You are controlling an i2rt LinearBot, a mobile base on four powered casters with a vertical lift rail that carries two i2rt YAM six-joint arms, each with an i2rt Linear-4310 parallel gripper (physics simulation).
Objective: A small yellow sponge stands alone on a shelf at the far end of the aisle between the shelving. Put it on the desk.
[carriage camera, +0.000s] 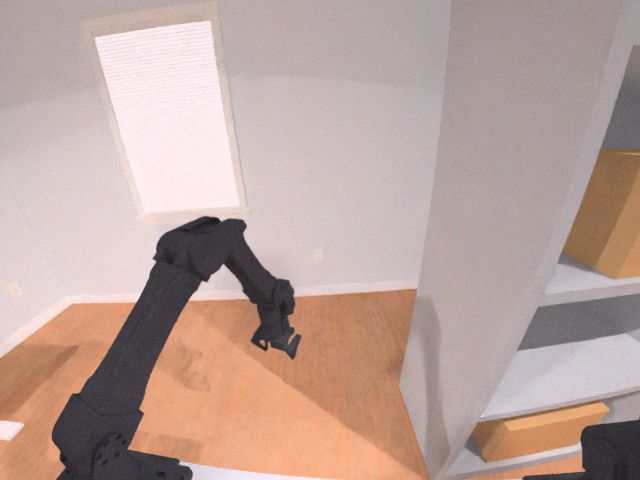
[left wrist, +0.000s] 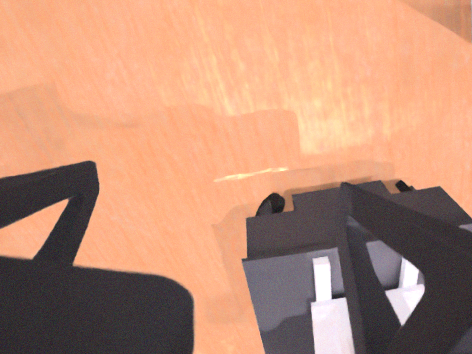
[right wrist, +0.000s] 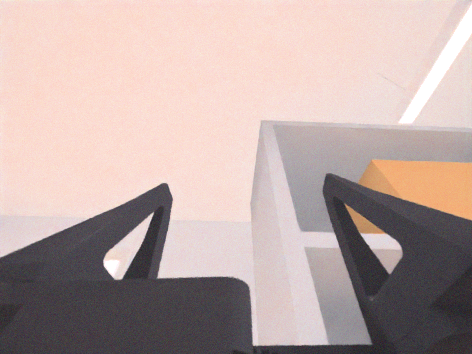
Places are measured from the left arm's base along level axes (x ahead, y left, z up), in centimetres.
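Pixels of known places: left gripper, fingertip midpoint: [carriage camera: 280,353] [left wrist: 217,185]; right gripper, fingertip midpoint: [right wrist: 245,186].
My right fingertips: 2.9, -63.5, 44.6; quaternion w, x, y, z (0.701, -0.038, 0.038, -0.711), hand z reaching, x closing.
Behind a point stands the place of what it marks, as x, y, z.
The yellow sponge and the desk do not show in these views. My left gripper [carriage camera: 279,353] {39.5, -12.5, -18.2} [left wrist: 217,185] {39.5, -12.5, -18.2} is open and empty. It hangs over the wood floor, pointing down, with part of the robot's own dark base below its right finger in the left wrist view. My right gripper [right wrist: 245,186] {2.9, -63.5, 44.6} is open and empty. It points up toward the ceiling and the top of a shelf unit; its fingers do not show in the carriage view.
A grey shelf unit [carriage camera: 439,232] {65.3, -65.7, 11.2} [right wrist: 270,225] {36.4, -68.8, 64.6} stands on the right. It holds an orange-brown box [carriage camera: 602,217] [right wrist: 430,187] on an upper shelf and a low box [carriage camera: 540,431] {34.8, -106.9, -57.5} near the bottom. A wall with a bright window [carriage camera: 168,118] {148.2, 81.1, 62.5} stands behind the wood floor [carriage camera: 248,408] {57.1, 18.2, -86.8} [left wrist: 150,65] {36.6, 8.8, -86.7}.
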